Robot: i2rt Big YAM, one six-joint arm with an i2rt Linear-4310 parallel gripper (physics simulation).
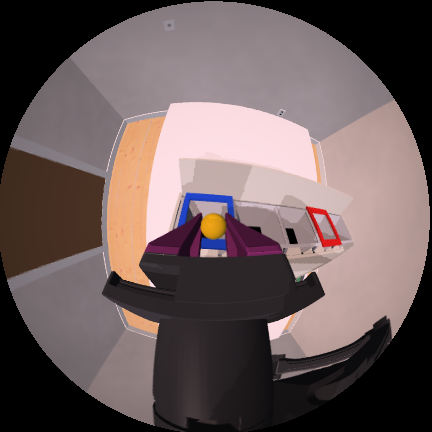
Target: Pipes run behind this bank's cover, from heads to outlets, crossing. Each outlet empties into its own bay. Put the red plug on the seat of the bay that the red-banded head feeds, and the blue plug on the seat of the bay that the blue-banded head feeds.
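Frame: origin at the arm's base, x ahead, y left, z up, level; metres.
Seen in the pictures: gripper, fingertip midpoint: (pixel 213 217).
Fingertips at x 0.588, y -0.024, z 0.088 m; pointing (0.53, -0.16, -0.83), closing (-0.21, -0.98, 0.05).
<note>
Offsets run from my fingertips to a thing's top centre. "pt": to the spot under its first point. Level surfaces: height alone.
My gripper (pixel 213 217) is shut on an orange ball @[0.007 m back, 0.002 m left, 0.024 m up] (pixel 213 227), held between the purple fingertips. The ball appears over the front part of the blue-banded head @[pt 0.028 m ahead, 0.003 m right, 0.054 m down] (pixel 209 197), a square opening with a blue rim at the left end of the bank; its height above the opening is hard to tell. The red-banded head @[pt 0.091 m back, 0.199 m right, 0.005 m down] (pixel 332 243) is near the bank's right end. Two openings without coloured bands lie between them. The red plug, the blue plug and the bay seats do not show; the fingers and gripper body hide part of the bank.
The pale bank @[pt 0.139 m back, 0.207 m right, 0.052 m down] (pixel 317 258) has a raised panel @[pt 0.056 m ahead, 0.017 m right, 0.030 m down] (pixel 215 172) along its far side. It stands on a white table @[0.354 m down] (pixel 235 127). A bit of green surface @[0.348 m down] (pixel 299 279) shows at the lower right, beside the gripper body. Wooden floor (pixel 127 200) lies to the left.
</note>
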